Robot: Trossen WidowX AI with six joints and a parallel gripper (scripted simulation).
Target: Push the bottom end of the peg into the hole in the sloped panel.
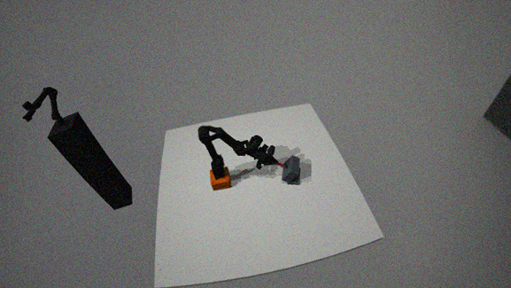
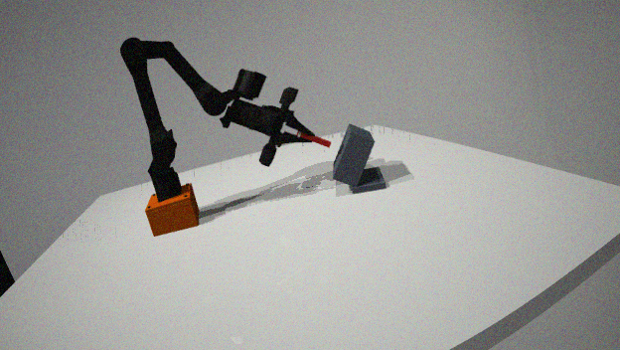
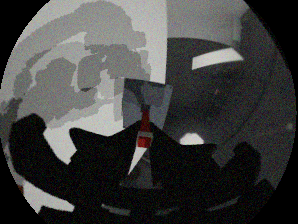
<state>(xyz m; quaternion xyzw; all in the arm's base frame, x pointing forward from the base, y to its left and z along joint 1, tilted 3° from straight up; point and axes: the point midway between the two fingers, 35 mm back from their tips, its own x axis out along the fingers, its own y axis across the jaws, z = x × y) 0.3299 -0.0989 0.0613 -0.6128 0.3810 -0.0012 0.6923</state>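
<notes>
Now: gripper tip 7 cm short of the dark grey sloped panel, 4 cm to the left of it and 5 cm above it. Round my gripper tip: thin red peg 1 cm behind, 1 cm to the left, 1 cm above.
</notes>
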